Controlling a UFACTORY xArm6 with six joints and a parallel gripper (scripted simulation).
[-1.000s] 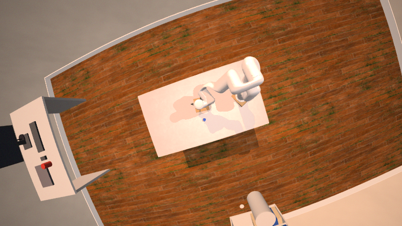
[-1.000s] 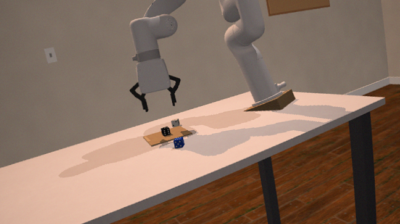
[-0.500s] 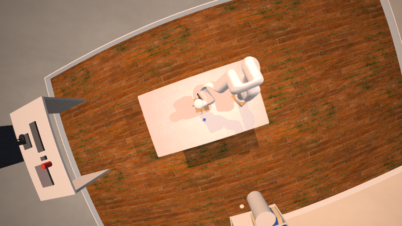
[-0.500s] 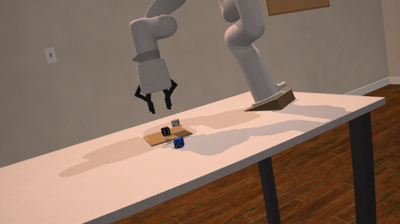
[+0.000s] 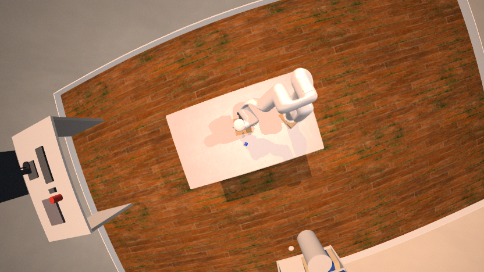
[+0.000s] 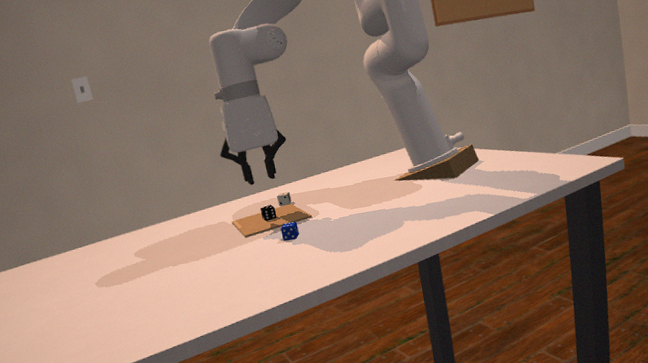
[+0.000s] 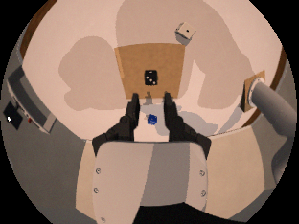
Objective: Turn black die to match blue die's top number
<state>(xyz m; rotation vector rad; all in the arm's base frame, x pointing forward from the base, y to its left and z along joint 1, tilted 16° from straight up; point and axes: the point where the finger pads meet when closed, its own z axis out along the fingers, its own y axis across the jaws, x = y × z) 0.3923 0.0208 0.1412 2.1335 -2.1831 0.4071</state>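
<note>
Right now my hand is 90 mm above the black die. From my hand the other things lie so: blue die: 10 mm ahead, 160 mm to the left, 90 mm below; mat: 100 mm below; white die: 70 mm behind, 100 mm to the right, 90 mm below.
</note>
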